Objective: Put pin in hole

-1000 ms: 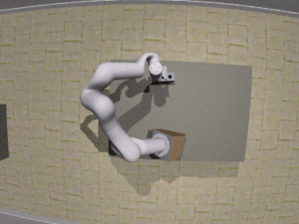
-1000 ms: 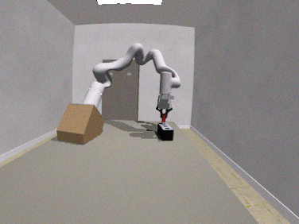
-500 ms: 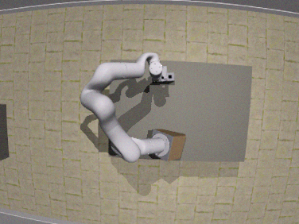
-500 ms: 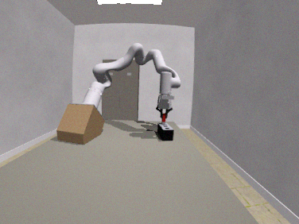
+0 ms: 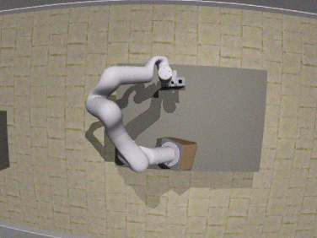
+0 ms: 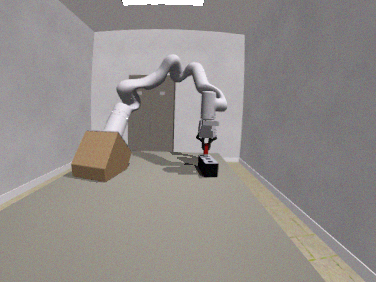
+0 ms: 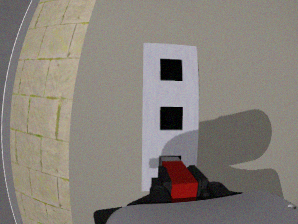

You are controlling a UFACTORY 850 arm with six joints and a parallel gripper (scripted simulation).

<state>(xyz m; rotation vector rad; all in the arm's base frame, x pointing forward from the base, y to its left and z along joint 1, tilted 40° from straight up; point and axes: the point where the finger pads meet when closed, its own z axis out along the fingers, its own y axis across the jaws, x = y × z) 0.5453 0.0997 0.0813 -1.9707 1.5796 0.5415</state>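
Right now my hand is 1 cm above the pin. From my hand the other things lie so: block: 1 cm ahead, 6 cm to the right, 9 cm below.
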